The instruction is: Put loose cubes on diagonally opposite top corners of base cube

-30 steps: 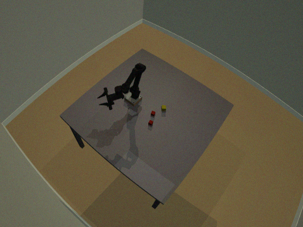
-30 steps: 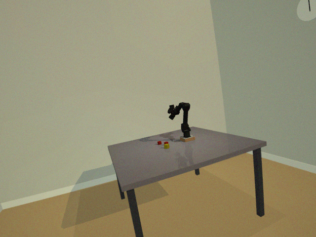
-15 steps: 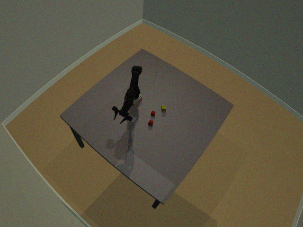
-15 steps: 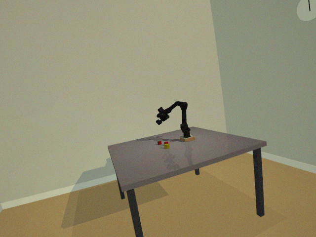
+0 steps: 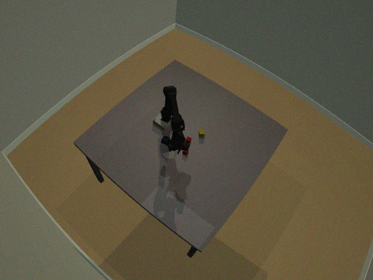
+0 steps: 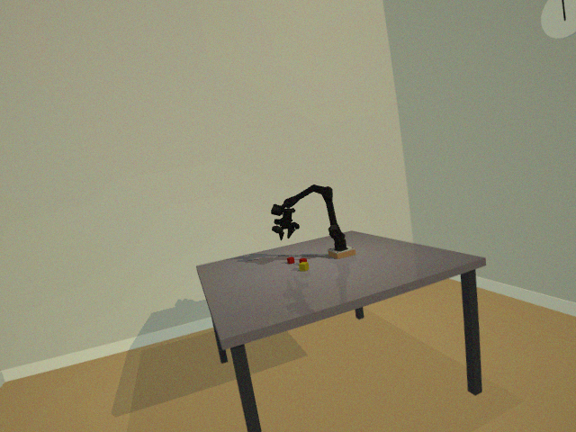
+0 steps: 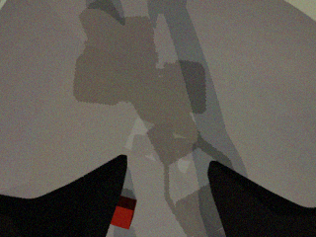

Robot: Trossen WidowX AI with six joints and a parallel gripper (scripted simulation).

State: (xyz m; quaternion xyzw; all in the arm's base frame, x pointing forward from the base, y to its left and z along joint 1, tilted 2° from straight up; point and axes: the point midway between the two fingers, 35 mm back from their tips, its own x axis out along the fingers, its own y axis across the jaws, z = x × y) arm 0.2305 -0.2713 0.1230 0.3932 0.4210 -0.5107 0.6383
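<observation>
My gripper tip is now 60 mm short of the yellow base cube, 320 mm to the right of it and 110 mm above it.
</observation>
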